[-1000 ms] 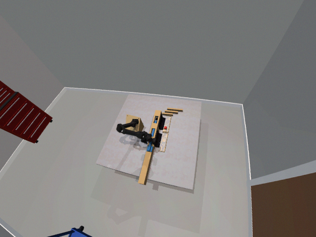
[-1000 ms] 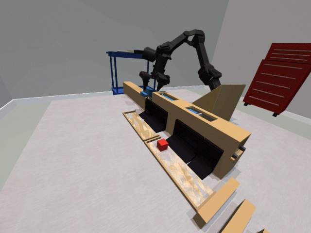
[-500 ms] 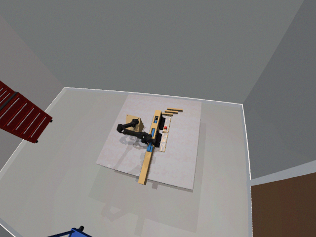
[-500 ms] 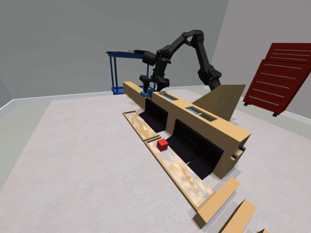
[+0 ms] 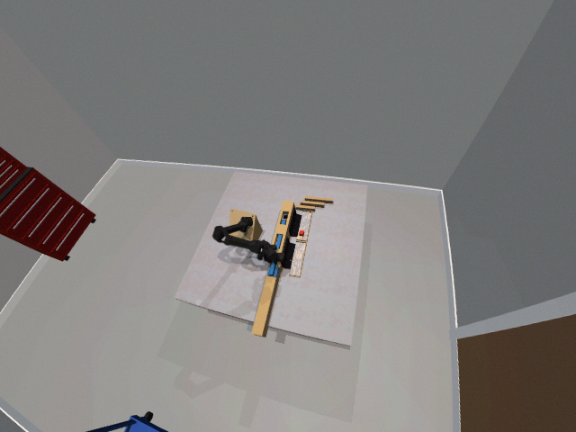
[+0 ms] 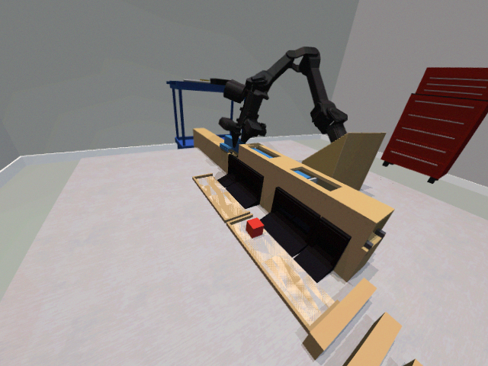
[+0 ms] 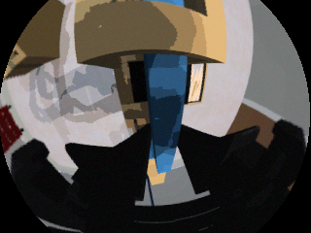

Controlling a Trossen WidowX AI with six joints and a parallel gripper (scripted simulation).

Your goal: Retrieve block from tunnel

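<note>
The tan covered tunnel is 2 cm ahead of my gripper tip, 5 cm to the left of it and 5 cm below it.
</note>
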